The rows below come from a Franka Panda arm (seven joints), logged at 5 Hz.
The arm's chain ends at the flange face. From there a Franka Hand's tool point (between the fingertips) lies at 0.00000 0.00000 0.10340 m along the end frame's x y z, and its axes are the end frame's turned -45 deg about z.
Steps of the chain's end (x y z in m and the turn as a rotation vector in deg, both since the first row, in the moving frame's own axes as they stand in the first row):
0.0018, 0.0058, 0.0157, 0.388, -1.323, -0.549
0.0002, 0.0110, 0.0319, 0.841, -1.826, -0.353
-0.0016, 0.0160, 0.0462, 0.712, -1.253, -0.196
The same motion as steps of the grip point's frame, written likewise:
-0.0040, 0.0032, 0.0157, 1.210, -0.661, -0.549
-0.0089, 0.0045, 0.0318, 1.886, -0.697, -0.353
-0.0131, 0.0077, 0.0462, 1.389, -0.383, -0.196

